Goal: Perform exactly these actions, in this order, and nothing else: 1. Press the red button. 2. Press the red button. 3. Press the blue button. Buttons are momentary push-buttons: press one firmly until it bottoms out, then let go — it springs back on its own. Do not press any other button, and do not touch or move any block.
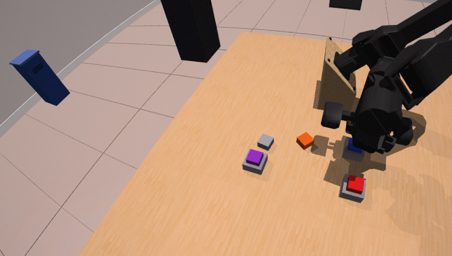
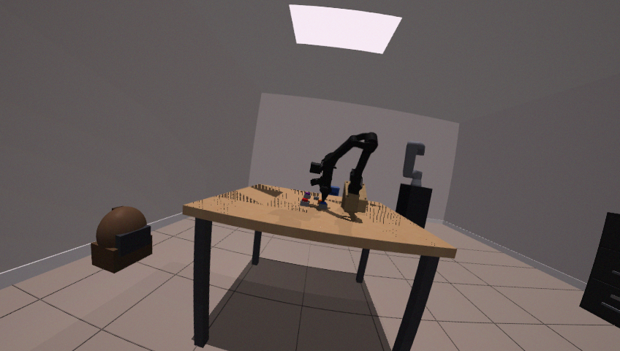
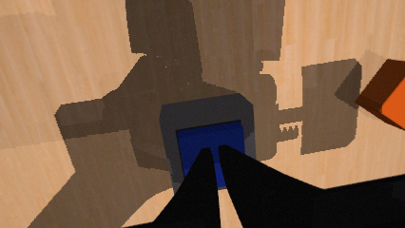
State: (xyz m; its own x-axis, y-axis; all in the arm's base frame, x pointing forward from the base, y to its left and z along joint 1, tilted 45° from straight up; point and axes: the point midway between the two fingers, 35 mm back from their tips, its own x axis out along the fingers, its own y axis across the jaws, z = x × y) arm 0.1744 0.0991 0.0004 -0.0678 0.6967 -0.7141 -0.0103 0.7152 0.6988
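The blue button is 10 mm below my gripper tip. From my gripper tip the other things lie so: grey block 40 mm ahead, 220 mm to the right, 20 mm below; orange block 120 mm to the right, 20 mm below; red button 100 mm ahead, 10 mm to the left.
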